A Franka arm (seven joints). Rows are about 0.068 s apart.
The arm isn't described. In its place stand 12 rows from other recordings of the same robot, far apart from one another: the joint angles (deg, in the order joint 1, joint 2, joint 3, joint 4, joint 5, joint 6, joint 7), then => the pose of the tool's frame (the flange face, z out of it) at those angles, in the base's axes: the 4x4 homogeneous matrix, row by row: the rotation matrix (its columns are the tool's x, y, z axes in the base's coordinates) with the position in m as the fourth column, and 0 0 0 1 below.
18.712, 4.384, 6.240, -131.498, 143.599, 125.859, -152.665 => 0.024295 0.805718 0.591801 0.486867; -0.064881 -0.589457 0.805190 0.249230; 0.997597 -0.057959 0.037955 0.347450; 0 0 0 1
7.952, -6.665, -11.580, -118.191, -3.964, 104.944, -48.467 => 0.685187 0.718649 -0.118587 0.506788; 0.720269 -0.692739 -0.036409 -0.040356; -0.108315 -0.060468 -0.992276 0.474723; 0 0 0 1
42.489, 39.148, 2.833, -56.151, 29.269, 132.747, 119.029 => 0.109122 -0.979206 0.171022 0.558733; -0.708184 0.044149 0.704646 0.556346; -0.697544 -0.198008 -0.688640 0.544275; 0 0 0 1
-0.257, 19.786, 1.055, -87.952, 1.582, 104.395, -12.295 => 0.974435 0.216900 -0.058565 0.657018; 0.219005 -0.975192 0.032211 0.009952; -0.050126 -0.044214 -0.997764 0.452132; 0 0 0 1
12.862, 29.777, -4.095, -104.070, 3.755, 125.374, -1.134 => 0.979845 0.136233 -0.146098 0.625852; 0.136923 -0.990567 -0.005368 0.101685; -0.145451 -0.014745 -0.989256 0.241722; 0 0 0 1
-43.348, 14.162, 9.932, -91.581, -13.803, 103.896, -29.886 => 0.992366 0.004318 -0.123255 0.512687; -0.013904 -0.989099 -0.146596 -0.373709; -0.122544 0.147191 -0.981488 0.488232; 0 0 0 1
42.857, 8.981, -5.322, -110.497, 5.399, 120.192, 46.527 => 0.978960 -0.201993 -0.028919 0.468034; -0.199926 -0.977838 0.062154 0.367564; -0.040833 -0.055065 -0.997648 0.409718; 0 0 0 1
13.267, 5.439, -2.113, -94.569, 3.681, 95.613, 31.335 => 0.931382 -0.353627 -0.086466 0.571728; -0.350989 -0.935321 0.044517 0.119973; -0.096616 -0.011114 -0.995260 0.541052; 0 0 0 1
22.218, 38.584, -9.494, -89.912, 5.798, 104.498, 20.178 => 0.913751 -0.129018 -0.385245 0.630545; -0.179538 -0.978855 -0.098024 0.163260; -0.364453 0.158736 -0.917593 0.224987; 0 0 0 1
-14.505, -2.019, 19.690, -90.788, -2.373, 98.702, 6.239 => 0.984495 -0.017850 0.174502 0.556974; -0.011554 -0.999247 -0.037027 0.050380; 0.175031 0.034437 -0.983960 0.651176; 0 0 0 1
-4.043, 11.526, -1.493, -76.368, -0.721, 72.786, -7.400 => 0.964926 0.028118 -0.261011 0.579031; 0.031298 -0.999478 0.008035 -0.056058; -0.260649 -0.015923 -0.965302 0.596514; 0 0 0 1
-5.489, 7.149, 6.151, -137.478, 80.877, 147.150, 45.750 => -0.273959 -0.869569 0.410847 0.492658; -0.686423 0.476007 0.549765 -0.009434; -0.673625 -0.131402 -0.727299 0.260308; 0 0 0 1
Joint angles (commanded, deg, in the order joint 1, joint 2, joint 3, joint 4, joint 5, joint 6, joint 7), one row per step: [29.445, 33.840, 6.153, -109.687, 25.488, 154.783, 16.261]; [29.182, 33.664, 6.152, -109.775, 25.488, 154.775, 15.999]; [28.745, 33.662, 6.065, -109.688, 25.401, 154.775, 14.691]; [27.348, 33.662, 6.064, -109.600, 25.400, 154.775, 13.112]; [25.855, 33.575, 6.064, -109.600, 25.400, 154.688, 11.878]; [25.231, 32.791, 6.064, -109.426, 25.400, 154.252, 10.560]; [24.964, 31.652, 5.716, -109.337, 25.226, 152.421, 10.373]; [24.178, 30.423, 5.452, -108.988, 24.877, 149.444, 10.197]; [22.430, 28.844, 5.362, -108.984, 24.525, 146.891, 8.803]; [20.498, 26.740, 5.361, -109.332, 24.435, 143.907, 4.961]
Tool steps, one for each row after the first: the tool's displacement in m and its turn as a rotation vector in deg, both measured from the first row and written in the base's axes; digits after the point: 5 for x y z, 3 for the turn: [0.00153, -0.00254, 0.00134, 0.020, -0.160, -0.009]; [0.00519, -0.00710, 0.00195, -0.090, -0.719, 0.779]; [0.01410, -0.02011, 0.00256, -0.151, -1.311, 0.865]; [0.02279, -0.03440, 0.00339, -0.226, -1.709, 0.562]; [0.02802, -0.03917, 0.01270, 0.027, -2.593, 1.299]; [0.03068, -0.04323, 0.02294, 0.008, -2.188, 1.622]; [0.03497, -0.05069, 0.03430, -0.071, -1.058, 1.970]; [0.04239, -0.06718, 0.04793, -0.119, -0.717, 2.536]; [0.04745, -0.08550, 0.06418, -0.087, -0.866, 5.269]
